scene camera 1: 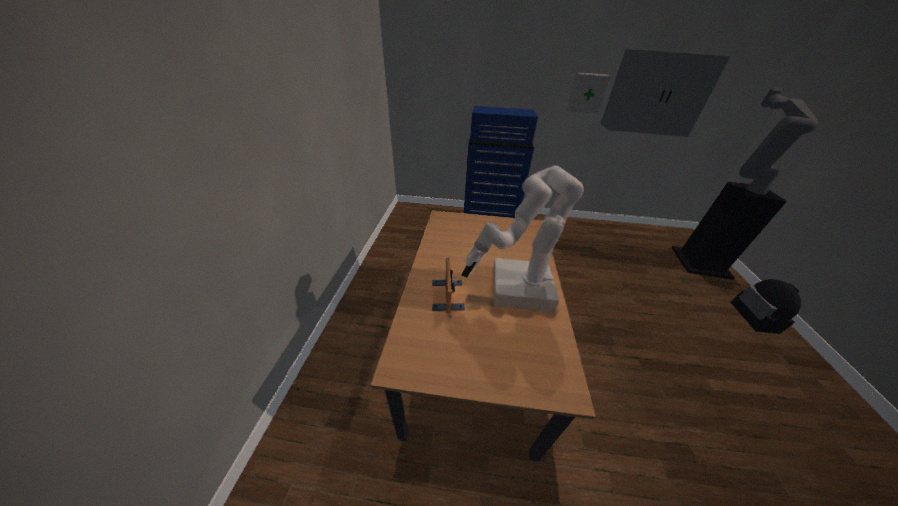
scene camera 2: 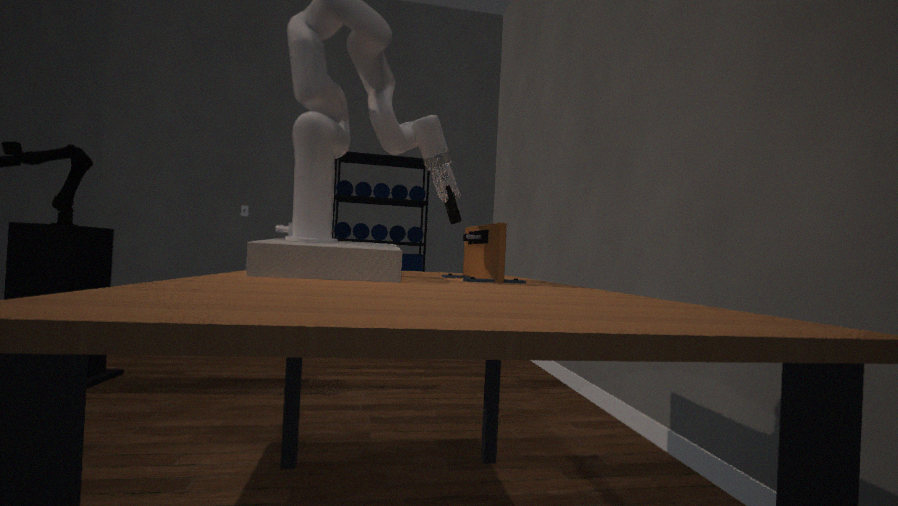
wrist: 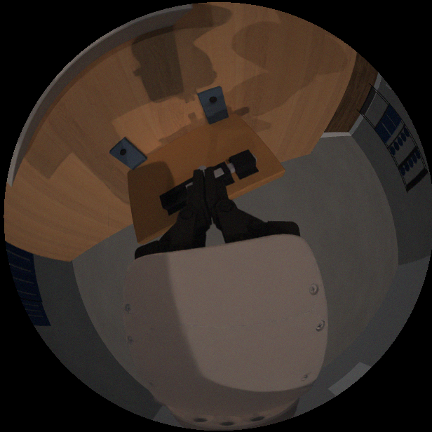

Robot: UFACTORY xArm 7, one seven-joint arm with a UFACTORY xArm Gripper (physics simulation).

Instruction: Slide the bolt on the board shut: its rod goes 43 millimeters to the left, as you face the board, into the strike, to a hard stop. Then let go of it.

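Where they show: gripper, between the fingertips: [scene camera 1: 464, 275] [scene camera 2: 456, 222]; arm's base, origin of its link: [scene camera 1: 534, 278] [scene camera 2: 311, 241].
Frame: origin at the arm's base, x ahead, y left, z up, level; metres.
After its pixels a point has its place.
The upright orange-brown board [scene camera 1: 448, 267] @(x 0.464, y 0.119, z 0.078 m) [scene camera 2: 482, 262] @(x 0.450, y 0.140, z -0.031 m) [wrist: 200, 145] stands on the table and carries the black bolt [scene camera 1: 452, 280] @(x 0.428, y 0.178, z 0.048 m) [scene camera 2: 475, 236] @(x 0.429, y 0.164, z 0.044 m) [wrist: 173, 200]. In the wrist view a short piece of light grey rod [wrist: 231, 167] spans the gap between the bolt's housing and the black strike [wrist: 243, 164]; how deep it sits in the strike is hidden. My gripper [scene camera 1: 465, 274] @(x 0.370, y 0.165, z 0.081 m) [scene camera 2: 454, 221] @(x 0.370, y 0.165, z 0.081 m) [wrist: 206, 180] is shut with nothing between its fingers. It hangs above and in front of the board, apart from the bolt, and its fingers hide part of the bolt in the wrist view.
Blue feet [scene camera 1: 448, 307] @(x 0.420, y 0.289, z -0.036 m) [wrist: 213, 107] hold the board on the wooden table [scene camera 1: 471, 364] @(x 0.257, y 0.537, z -0.083 m) [scene camera 2: 427, 311] @(x 0.281, y -0.642, z -0.083 m). The arm's white base block [scene camera 1: 524, 298] @(x 0.051, y 0.163, z -0.001 m) [scene camera 2: 323, 258] @(x 0.065, y -0.160, z -0.038 m) stands in front of the board. A wall runs behind the board. A blue drawer cabinet [scene camera 1: 499, 176] stands beyond the table's far end.
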